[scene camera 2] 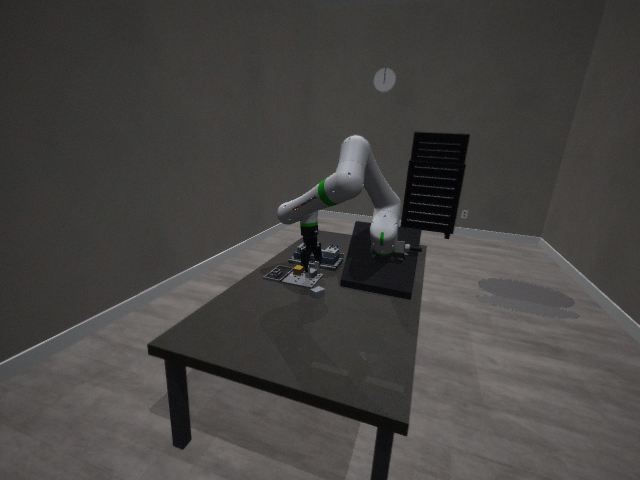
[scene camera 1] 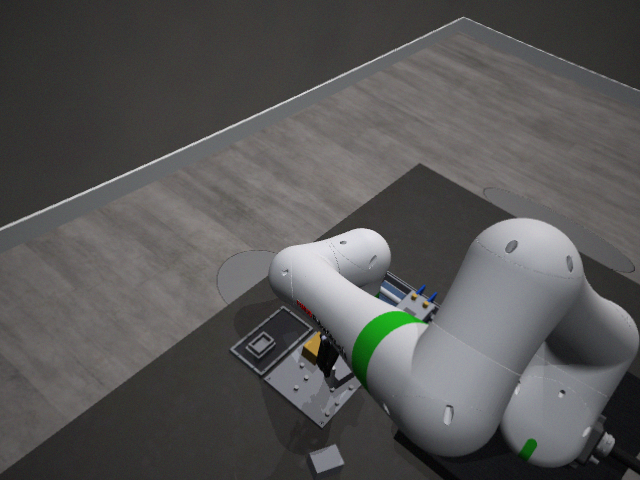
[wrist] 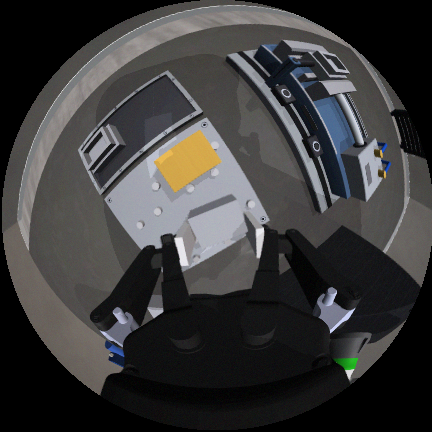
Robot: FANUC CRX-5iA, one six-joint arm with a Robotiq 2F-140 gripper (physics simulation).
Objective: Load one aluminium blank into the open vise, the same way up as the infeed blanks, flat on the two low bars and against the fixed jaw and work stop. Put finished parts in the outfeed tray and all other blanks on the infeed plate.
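Frame: origin at the arm's base, x down, y back, z left, level; metres.
Seen in the pictures: gripper, fingertip midpoint: point(scene camera 2: 312, 275) point(scene camera 1: 342, 377) point(wrist: 219, 225); arm's base, origin of the base link: point(scene camera 2: 384, 250) point(wrist: 346, 337).
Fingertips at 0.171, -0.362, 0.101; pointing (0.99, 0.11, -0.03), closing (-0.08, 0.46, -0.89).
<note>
Offsets run from my fingertips to a thing's top centre, as dx, dy, dz. "spot": to the spot under its first point. Level surfaces: height alone.
My gripper point(wrist: 219, 225) point(scene camera 2: 311, 267) is over the near end of the light grey infeed plate @(+0.009, -0.047, +0.029) point(wrist: 125, 210) point(scene camera 1: 310, 400). Its pads are shut on a grey aluminium blank @(-0.027, -0.011, -0.003) point(wrist: 217, 222), one on each side; whether it touches the plate is hard to tell. A yellow block @(-0.027, -0.091, -0.017) point(wrist: 187, 160) point(scene camera 1: 311, 348) point(scene camera 2: 298, 270) is on the same plate. The vise @(-0.082, -0.060, -0.248) point(wrist: 327, 125) point(scene camera 1: 413, 308) stands open beyond, with a grey hollow part @(-0.098, -0.124, -0.246) point(wrist: 336, 63) at its far end. The dark outfeed tray point(wrist: 91, 173) point(scene camera 1: 246, 360) holds a grey pocketed part @(-0.024, -0.192, +0.070) point(wrist: 102, 145) point(scene camera 1: 260, 343).
A loose grey blank @(-0.019, +0.085, +0.187) point(scene camera 1: 326, 459) point(scene camera 2: 317, 292) lies on the table @(dx +0.017) point(scene camera 2: 289, 351), off the infeed plate. Small white pins @(+0.001, -0.064, +0.056) point(wrist: 158, 211) stand up from the plate. The arm point(scene camera 1: 460, 335) hides part of the plate and vise in scene camera 1. Blue and yellow fittings @(spot: -0.073, +0.051, -0.308) point(wrist: 382, 160) stick out of the vise's end.
</note>
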